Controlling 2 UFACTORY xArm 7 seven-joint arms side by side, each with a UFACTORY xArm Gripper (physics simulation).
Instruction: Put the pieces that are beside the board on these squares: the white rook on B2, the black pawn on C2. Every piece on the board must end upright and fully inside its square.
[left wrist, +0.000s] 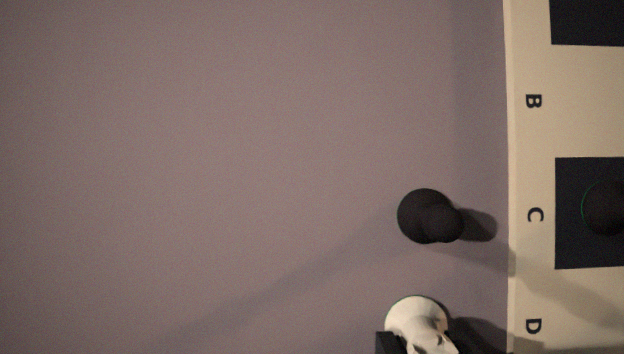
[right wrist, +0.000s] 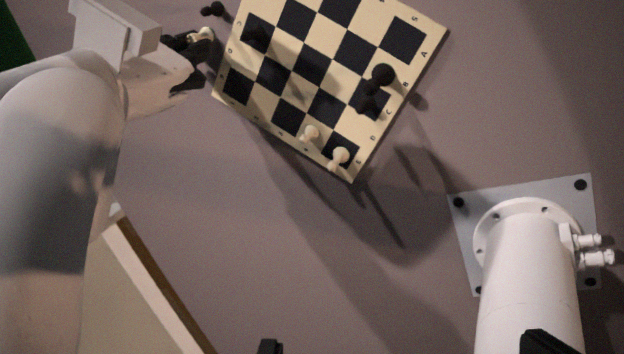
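Note:
The white rook is beside the board, near the D label. My left gripper is shut on the white rook; its lower part is cut off in the left wrist view, and whether the rook's base touches the table is unclear. The black pawn stands upright on the table beside the board, near the C label. The board shows partly in both views. My right gripper is open and empty, its fingertips at the bottom edge of the right wrist view.
A black piece stands on C1. A tall black piece stands on C5. White pawns stand on E4 and E5. A white arm base is at the right. A pale, brown-edged object lies lower left.

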